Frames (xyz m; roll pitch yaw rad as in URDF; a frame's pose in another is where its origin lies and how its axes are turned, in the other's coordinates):
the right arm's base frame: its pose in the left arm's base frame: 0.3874 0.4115 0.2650 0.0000 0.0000 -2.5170
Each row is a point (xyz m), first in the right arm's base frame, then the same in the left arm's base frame.
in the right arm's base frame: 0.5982 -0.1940 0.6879
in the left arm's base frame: -0.2113 0.2191 0.9529
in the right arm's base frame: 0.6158 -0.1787 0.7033
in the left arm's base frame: -0.2166 0.1964 0.9683
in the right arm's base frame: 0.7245 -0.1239 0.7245
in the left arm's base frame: -0.2728 0.0883 0.9895
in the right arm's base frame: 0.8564 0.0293 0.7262
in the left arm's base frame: -0.2902 -0.1131 0.9912
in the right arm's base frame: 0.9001 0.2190 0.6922
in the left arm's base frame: -0.2147 -0.2925 0.9572
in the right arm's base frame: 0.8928 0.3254 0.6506
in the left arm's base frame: -0.1466 -0.3745 0.9156
